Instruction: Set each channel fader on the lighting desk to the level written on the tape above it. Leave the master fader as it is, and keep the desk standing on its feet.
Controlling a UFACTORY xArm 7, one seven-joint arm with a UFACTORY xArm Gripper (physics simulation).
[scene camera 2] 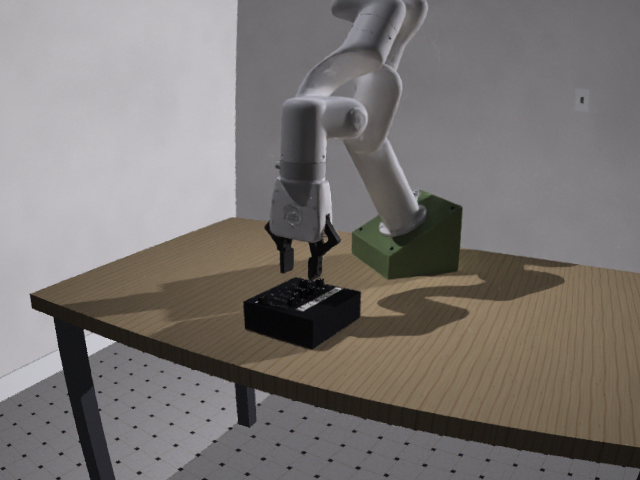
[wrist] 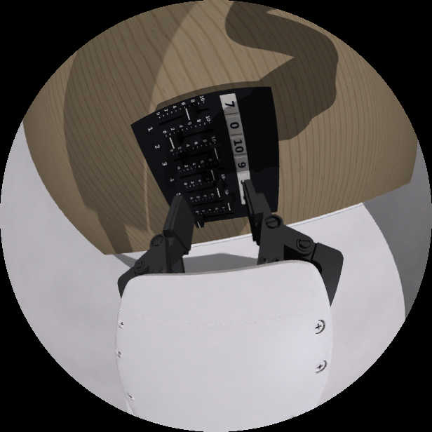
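The black lighting desk stands flat on the table. Its tape reads 7, 0, 10, 9; a finger covers part of the rest. In the wrist view, the channel 1 fader sits between 6 and 8, the channel 2 fader near 0, and the channel 3 fader near 10. The channel 4 fader is around 8 to 9. Farther rows are small and hard to read. My gripper is open and empty, above the desk's far rows.
The wooden table bears the desk near its front edge. The green arm base stands behind, to the right, in the scene view. Arm shadows fall across the table. A white wall rises at the left.
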